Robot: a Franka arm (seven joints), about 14 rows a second.
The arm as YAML. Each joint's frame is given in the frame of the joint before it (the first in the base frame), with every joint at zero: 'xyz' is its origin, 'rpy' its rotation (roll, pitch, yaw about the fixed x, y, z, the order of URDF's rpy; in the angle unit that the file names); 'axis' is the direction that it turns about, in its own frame. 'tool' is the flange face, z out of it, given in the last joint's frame.
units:
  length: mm
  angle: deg
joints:
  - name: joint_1
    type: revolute
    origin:
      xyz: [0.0, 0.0, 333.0]
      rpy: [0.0, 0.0, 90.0]
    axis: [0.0, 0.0, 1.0]
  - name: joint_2
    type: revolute
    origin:
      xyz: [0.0, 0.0, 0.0]
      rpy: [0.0, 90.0, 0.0]
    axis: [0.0, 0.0, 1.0]
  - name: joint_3
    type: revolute
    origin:
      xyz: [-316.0, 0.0, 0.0]
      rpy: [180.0, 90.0, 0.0]
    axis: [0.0, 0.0, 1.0]
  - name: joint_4
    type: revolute
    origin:
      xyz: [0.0, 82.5, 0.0]
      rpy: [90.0, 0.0, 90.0]
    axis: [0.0, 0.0, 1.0]
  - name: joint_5
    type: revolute
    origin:
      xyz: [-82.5, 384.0, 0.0]
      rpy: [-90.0, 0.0, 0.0]
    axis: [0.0, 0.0, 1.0]
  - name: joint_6
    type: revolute
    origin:
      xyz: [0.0, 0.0, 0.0]
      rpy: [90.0, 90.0, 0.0]
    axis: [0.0, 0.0, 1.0]
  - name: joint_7
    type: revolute
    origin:
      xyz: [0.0, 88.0, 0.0]
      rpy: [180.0, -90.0, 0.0]
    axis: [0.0, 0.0, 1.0]
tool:
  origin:
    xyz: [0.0, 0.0, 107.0]
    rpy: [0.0, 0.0, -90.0]
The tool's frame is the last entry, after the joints.
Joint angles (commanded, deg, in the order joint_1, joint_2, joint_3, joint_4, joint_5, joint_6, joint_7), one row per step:
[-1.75 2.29 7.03 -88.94 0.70 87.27 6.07]
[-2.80 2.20 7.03 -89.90 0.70 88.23 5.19]
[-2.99 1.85 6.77 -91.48 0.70 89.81 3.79]
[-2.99 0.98 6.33 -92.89 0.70 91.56 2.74]
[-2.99 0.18 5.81 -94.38 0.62 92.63 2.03]
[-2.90 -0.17 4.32 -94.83 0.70 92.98 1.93]
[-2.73 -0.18 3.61 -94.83 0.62 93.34 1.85]
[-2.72 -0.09 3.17 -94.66 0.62 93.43 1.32]
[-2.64 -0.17 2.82 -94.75 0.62 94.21 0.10]
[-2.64 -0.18 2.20 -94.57 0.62 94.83 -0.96]
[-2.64 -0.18 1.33 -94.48 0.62 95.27 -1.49]
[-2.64 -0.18 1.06 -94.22 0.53 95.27 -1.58]
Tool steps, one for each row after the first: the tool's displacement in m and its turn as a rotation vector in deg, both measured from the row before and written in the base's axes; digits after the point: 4 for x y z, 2 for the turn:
[0.0016 -0.0101 -0.0056 0.06 -0.10 -0.18]
[0.0005 -0.0041 -0.0073 0.06 -0.37 0.93]
[-0.0016 -0.0039 -0.0006 0.02 -1.22 0.59]
[-0.0027 -0.0050 -0.0030 -0.12 -0.39 0.18]
[-0.0008 -0.0134 0.0002 0.06 -0.25 -1.31]
[0.0008 -0.0054 0.0006 -0.07 -0.37 -0.46]
[0.0008 -0.0042 0.0007 0.02 -0.18 0.10]
[0.0010 -0.0026 0.0012 0.02 -0.78 0.94]
[0.0013 -0.0061 0.0026 0.00 -0.82 0.43]
[0.0008 -0.0085 0.0014 -0.01 -0.54 -0.34]
[0.0002 -0.0028 0.0022 -0.10 -0.26 -0.17]

